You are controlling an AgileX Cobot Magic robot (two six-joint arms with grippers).
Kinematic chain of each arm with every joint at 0, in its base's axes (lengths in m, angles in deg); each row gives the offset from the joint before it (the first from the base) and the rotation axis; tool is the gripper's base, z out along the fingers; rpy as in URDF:
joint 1: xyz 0 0 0.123 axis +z
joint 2: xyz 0 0 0 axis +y
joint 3: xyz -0.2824 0 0.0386 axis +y
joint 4: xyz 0.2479 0 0.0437 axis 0.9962 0 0.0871
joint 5: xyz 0 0 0 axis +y
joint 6: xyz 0.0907 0 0.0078 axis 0.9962 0 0.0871
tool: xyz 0 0 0 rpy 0 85 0
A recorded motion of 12 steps. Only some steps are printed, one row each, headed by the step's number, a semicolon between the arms.
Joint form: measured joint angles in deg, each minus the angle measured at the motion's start. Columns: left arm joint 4, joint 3, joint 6, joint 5, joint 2, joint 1; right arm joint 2, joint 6, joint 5, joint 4, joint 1, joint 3.
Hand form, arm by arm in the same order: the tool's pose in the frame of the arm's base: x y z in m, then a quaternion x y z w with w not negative. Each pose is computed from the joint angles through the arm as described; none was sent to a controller.
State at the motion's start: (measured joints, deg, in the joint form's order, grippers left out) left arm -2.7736 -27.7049 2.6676 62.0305 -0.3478 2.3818; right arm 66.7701 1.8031 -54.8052 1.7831 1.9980 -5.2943
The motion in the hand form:
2: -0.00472 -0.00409 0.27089 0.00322 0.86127 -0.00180 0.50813; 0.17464 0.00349 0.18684 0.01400 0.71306 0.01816 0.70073
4: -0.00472 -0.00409 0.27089 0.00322 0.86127 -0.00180 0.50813; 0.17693 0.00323 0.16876 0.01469 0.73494 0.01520 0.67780
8: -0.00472 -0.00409 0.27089 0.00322 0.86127 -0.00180 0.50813; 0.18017 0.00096 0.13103 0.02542 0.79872 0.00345 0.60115
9: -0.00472 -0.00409 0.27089 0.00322 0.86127 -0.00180 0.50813; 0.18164 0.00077 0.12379 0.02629 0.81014 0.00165 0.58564
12: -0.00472 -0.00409 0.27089 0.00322 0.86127 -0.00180 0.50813; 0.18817 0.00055 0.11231 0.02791 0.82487 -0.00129 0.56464
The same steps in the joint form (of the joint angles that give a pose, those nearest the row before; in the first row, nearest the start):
2: 0.00 0.00 0.00 0.00 0.00 0.00; 6.15 0.00 -8.20 0.05 0.00 1.35
4: 0.00 0.00 0.00 0.00 0.00 0.00; 12.92 0.00 -12.45 0.23 0.00 2.49
8: 0.00 0.00 0.00 0.00 0.00 0.00; 25.06 0.00 -13.76 1.82 0.00 3.11
9: 0.00 0.00 0.00 0.00 0.00 0.00; 27.54 0.00 -13.76 1.99 0.00 2.84
12: 0.00 0.00 0.00 0.00 0.00 0.00; 32.03 0.00 -13.90 2.29 0.00 1.45

